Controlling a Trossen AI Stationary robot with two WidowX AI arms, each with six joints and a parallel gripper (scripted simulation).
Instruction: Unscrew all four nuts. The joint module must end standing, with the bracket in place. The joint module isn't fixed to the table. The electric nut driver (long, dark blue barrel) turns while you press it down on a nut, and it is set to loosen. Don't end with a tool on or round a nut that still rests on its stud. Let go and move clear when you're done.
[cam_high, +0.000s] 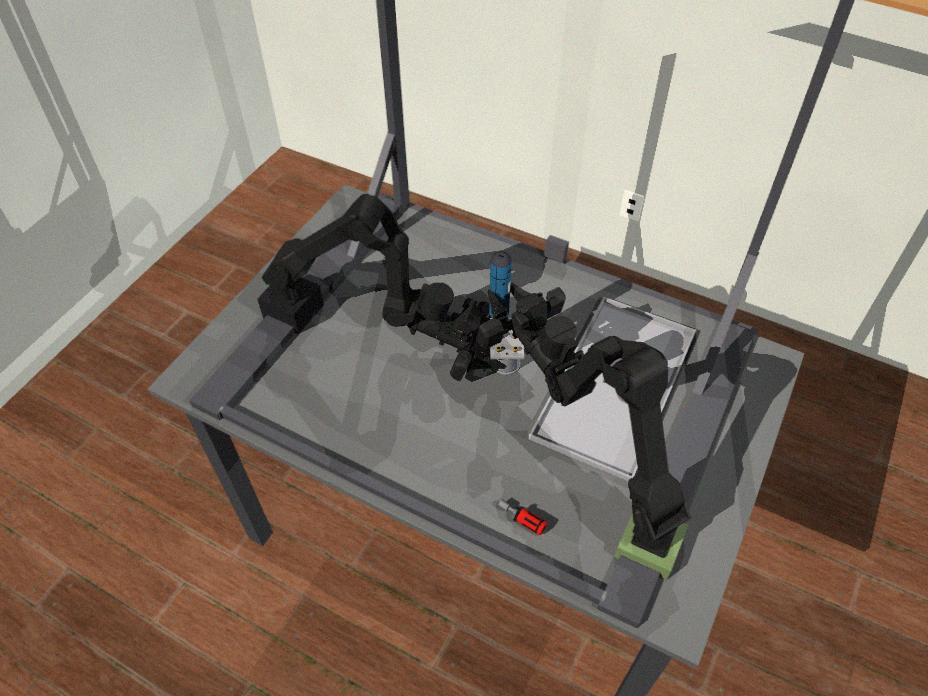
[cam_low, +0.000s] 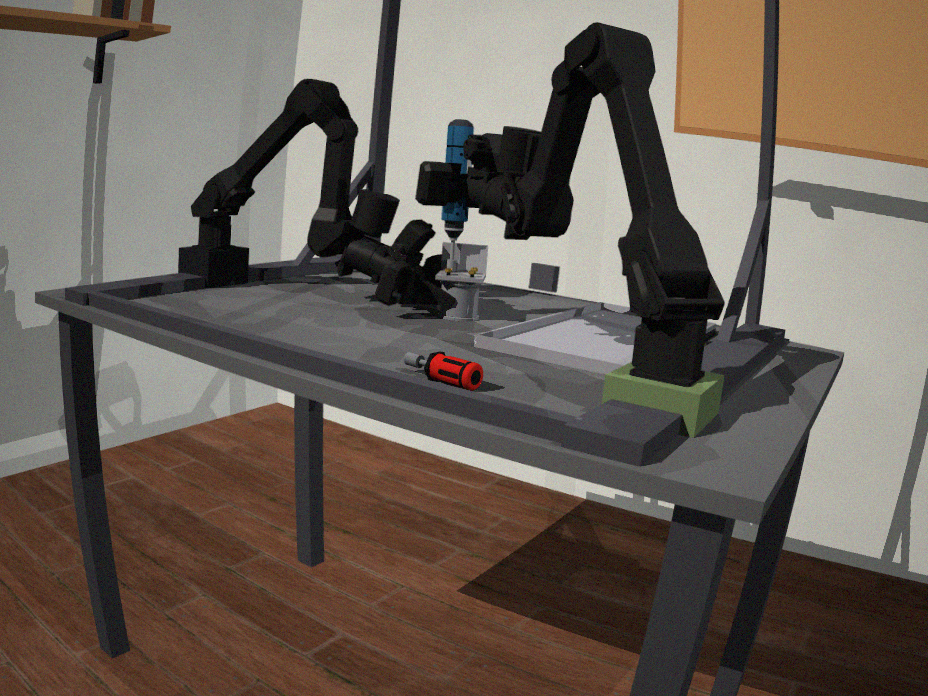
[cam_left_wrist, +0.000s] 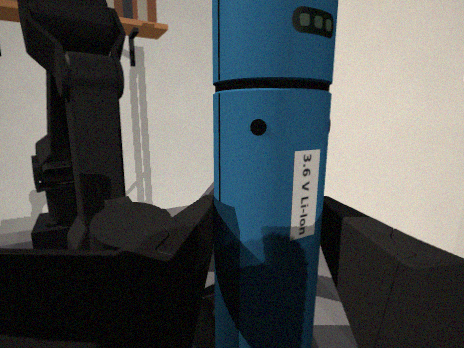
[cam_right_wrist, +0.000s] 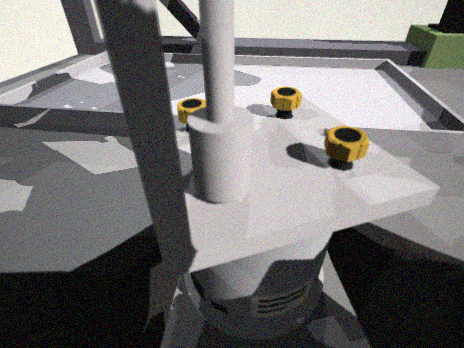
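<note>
Right now the joint module is 10 mm behind my right hand and 30 mm to the left of it. From my right hand the other things lie so: shallow white tray (110 mm behind, 250 mm to the left, 30 mm below); white L-shaped bracket (10 mm behind, 30 mm to the left, 40 mm above); red-handled tool (270 mm ahead, 270 mm to the left, 20 mm below).
</note>
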